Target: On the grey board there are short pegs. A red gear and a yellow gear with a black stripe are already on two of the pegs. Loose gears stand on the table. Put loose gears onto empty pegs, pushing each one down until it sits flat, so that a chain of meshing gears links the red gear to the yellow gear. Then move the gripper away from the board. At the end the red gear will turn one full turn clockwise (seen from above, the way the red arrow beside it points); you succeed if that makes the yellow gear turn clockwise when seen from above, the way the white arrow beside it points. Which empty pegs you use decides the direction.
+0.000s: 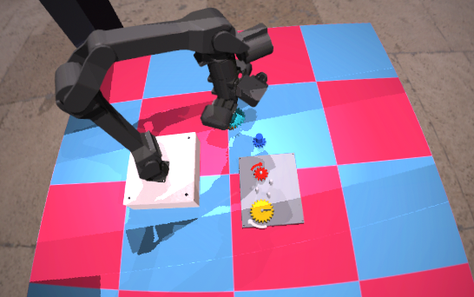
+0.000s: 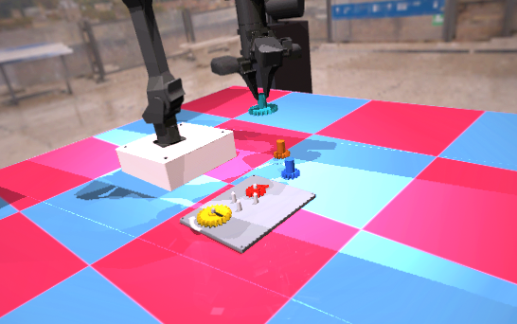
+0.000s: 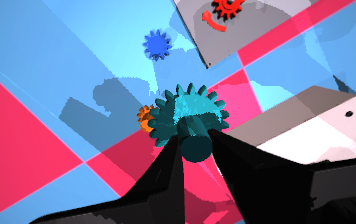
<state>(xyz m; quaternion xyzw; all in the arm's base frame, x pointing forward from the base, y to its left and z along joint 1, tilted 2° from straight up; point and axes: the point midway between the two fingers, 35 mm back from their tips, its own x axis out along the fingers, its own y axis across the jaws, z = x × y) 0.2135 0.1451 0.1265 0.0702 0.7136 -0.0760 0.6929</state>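
Right now my gripper tip is 80 mm short of the red gear, 100 mm to the left of it and 150 mm above it. The rest, counted from my gripper tip: orange gear: 30 mm behind, 60 mm to the left, 150 mm below; then teal gear: 10 mm below; then blue gear: 70 mm ahead, 150 mm below.
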